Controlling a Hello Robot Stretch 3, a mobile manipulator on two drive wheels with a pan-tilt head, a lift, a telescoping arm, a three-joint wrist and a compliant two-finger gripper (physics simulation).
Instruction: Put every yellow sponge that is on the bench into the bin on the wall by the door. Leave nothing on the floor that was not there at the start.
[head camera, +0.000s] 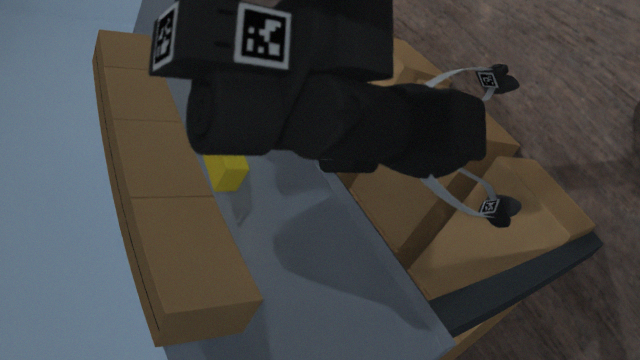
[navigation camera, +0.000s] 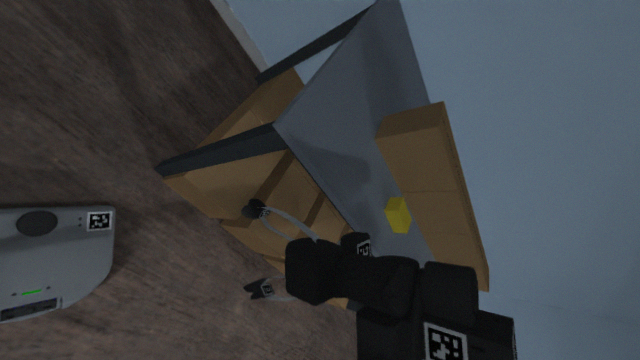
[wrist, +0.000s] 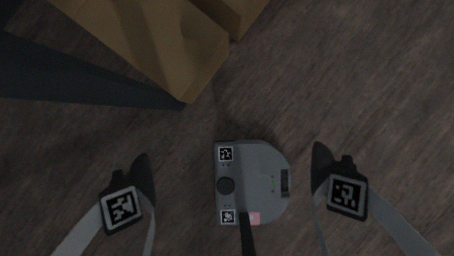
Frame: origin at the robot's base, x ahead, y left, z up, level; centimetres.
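Where they show: gripper, fingertip midpoint: (head camera: 509, 146) (navigation camera: 249, 246) (wrist: 231, 166); robot's base, origin of the base link: (navigation camera: 38, 221) (wrist: 226, 174).
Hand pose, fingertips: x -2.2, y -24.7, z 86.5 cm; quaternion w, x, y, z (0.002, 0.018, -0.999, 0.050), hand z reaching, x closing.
Observation:
Each offset is from my fingertips to the top centre of the thing. "spot": to the spot under its first point. Level surfaces: height alone.
A yellow sponge @[dx +2.5, dy -50.3, dz +9.4 cm] (head camera: 227, 172) (navigation camera: 398, 215) sits on the grey bench top @[dz +5.0 cm] (head camera: 330, 245) (navigation camera: 345, 125), close to the brown box row at the back. In the head camera view my wrist hides part of it. My gripper (head camera: 502, 146) (navigation camera: 254, 249) (wrist: 231, 166) is open, with its fingers wide apart and nothing between them. In the head camera and navigation camera views the fingers appear on the front side of the bench, away from the sponge. In the wrist view floor and my base show beyond the fingers. The wall bin does not show in these views.
A row of brown boxes @[dx +22.6, dy -53.0, dz +23.0 cm] (head camera: 185, 240) (navigation camera: 435, 170) runs along the back of the bench. Brown drawer-like blocks (head camera: 480, 240) (navigation camera: 225, 180) (wrist: 200, 60) jut out below the front edge, beside a dark leg @[spot: dx +21.9, dy -7.6, dz -24.7 cm] (head camera: 520, 285) (navigation camera: 220, 150) (wrist: 100, 85). My base (navigation camera: 60, 260) (wrist: 265, 185) stands on the floor nearby.

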